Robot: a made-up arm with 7 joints.
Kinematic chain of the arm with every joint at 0, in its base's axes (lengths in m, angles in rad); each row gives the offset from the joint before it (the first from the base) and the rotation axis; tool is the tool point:
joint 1: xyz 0 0 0.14 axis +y
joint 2: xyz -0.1 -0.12 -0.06 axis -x
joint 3: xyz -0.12 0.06 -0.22 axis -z
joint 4: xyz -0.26 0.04 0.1 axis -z
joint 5: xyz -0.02 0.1 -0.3 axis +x
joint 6: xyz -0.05 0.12 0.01 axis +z
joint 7: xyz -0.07 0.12 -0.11 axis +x
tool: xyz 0.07 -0.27 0
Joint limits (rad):
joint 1: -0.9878..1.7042
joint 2: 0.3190..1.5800
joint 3: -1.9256..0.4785
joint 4: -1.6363..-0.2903
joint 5: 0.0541..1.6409
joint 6: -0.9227..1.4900
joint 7: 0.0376..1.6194
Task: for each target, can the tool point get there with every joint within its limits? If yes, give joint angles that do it. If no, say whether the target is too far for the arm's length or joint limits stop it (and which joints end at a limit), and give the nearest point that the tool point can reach.
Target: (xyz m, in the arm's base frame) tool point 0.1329 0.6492 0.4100
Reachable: no: joint limits stop it (at a limit: joint 1, joint 2, joint 3, joint 4, joint 5, joint 7) | nearest point -0.3501 0.4680 0.5825 | short by 0.544 m
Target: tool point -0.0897 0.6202 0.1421
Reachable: no: joint limits stop it (at a limit: joint 2, joint 3, joint 4, joint 5, joint 7) | nearest point -0.5440 0.4533 0.1527 | short by 0.484 m
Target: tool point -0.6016 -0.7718 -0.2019
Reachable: yes | joints -0.2062 1.1425 -0.5996 -1.1291 0.3453 0.2430 0.6329
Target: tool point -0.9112 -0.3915 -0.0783
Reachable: yes | joints 0.0072 1.1349 -0.7038 -0.5294 1.4319 -0.5564 1.2766
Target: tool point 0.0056 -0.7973 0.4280
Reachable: yes | joints 1.0083 1.2658 -1.6981 -1.2696 0.6156 0.3655 0.3528
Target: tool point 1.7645 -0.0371 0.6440
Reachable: no: too far | nearest point 0.7014 -0.3943 0.4884 | short by 1.132 m
